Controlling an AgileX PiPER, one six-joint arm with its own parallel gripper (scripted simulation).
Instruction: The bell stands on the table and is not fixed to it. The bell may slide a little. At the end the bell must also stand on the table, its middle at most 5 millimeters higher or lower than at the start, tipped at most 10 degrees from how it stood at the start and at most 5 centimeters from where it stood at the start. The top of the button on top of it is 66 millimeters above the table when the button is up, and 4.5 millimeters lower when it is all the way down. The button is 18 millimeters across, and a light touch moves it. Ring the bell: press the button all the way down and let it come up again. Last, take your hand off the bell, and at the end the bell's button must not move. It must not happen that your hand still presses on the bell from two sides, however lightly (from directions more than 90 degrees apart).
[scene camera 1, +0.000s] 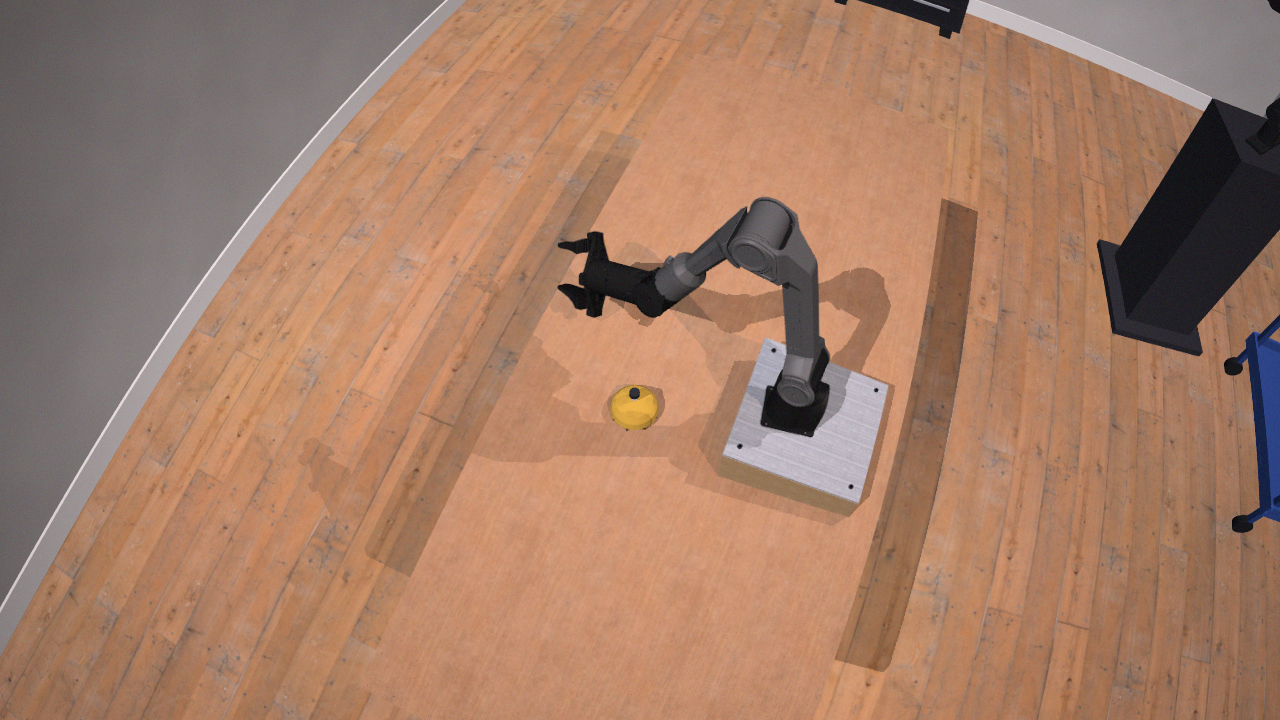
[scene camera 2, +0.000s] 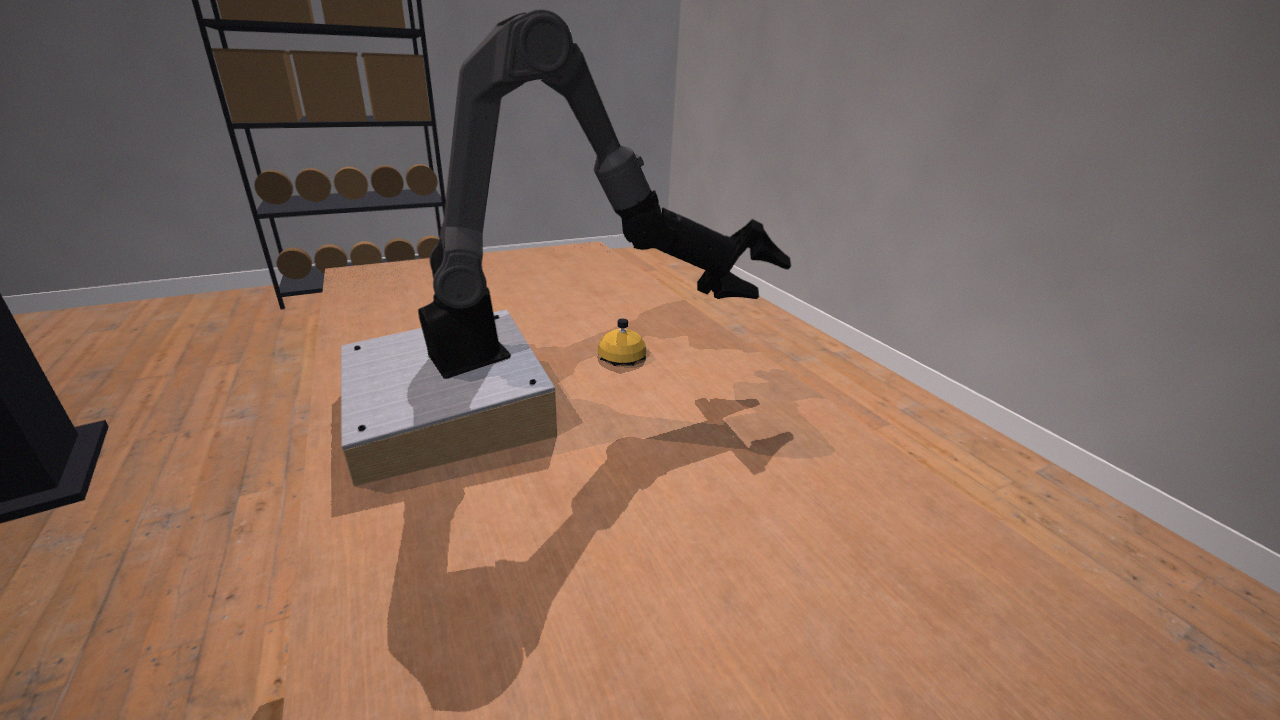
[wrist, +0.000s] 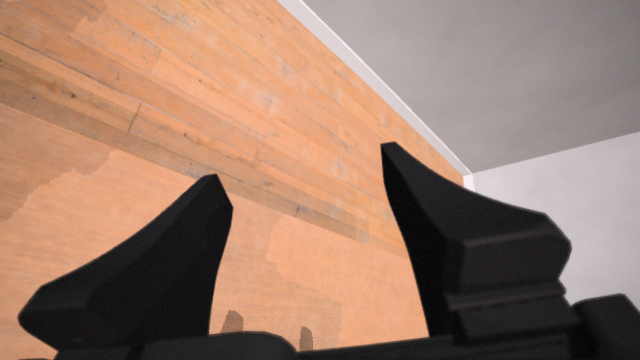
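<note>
Bell (scene camera 1: 631, 414), (scene camera 2: 618, 347); out of frame in the wrist view. Gripper (scene camera 2: 772, 279), (scene camera 1: 561, 265), (wrist: 301, 177).
</note>
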